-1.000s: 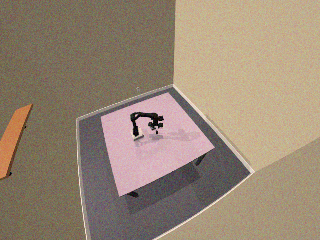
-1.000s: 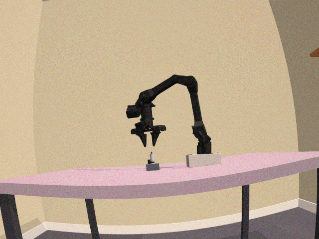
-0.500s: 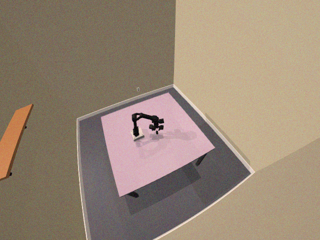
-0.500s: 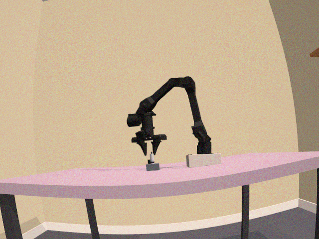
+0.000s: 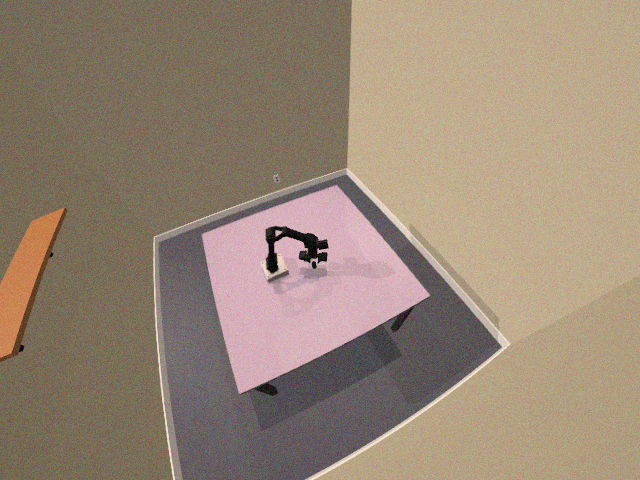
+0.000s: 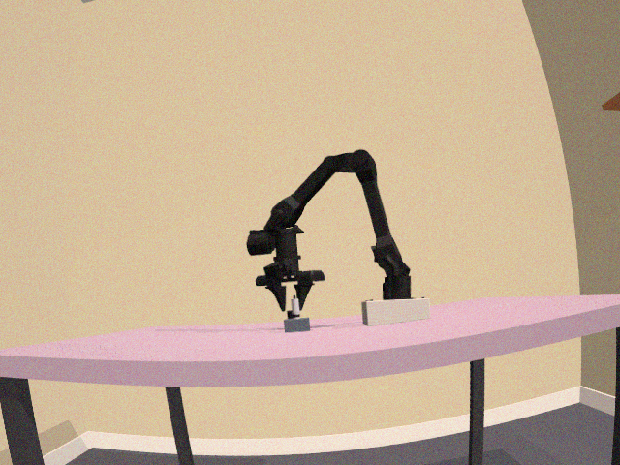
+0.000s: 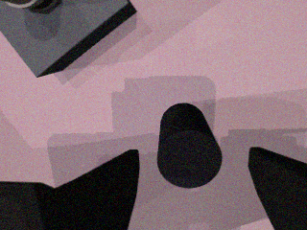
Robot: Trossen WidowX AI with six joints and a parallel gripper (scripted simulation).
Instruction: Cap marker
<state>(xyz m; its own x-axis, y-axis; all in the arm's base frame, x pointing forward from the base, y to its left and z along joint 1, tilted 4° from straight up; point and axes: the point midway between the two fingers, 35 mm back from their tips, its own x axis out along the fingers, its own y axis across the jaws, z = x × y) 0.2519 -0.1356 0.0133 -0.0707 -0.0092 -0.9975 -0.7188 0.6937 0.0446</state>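
The marker cap lies 20 mm below my gripper tip. The rest, counted from my gripper tip: holder block 110 mm to the left, 30 mm below.
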